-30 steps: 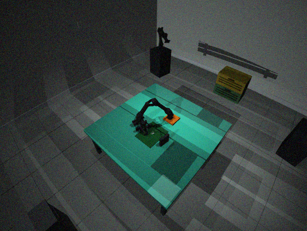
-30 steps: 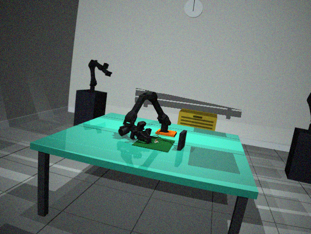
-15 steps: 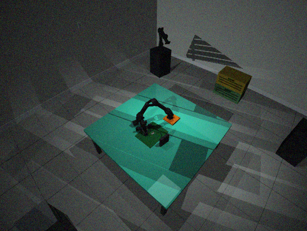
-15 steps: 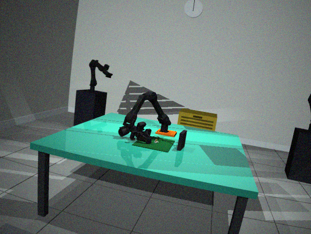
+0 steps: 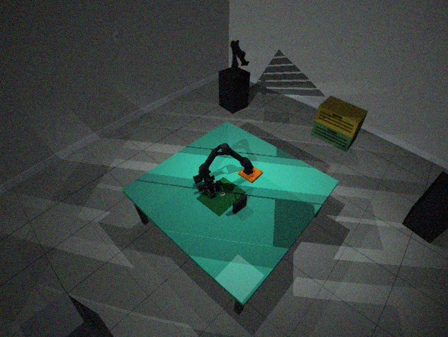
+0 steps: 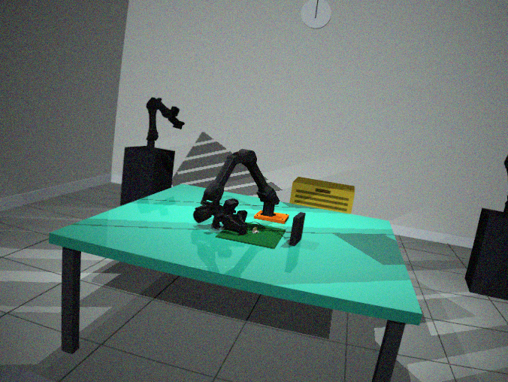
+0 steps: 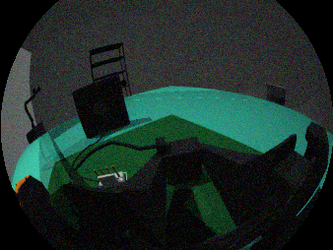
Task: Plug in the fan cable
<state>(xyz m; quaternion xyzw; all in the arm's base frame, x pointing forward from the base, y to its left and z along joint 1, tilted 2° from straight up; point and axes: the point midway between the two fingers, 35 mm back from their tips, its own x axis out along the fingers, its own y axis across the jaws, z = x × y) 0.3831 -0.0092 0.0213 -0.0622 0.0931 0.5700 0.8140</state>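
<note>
Now: the dark fan plug 1 cm below my gripper tip. From my gripper tip the other things lie so: black fan (8 cm behind, 20 cm to the left, 2 cm above); then green board (6 cm behind, 2 cm to the left, 5 cm below).
</note>
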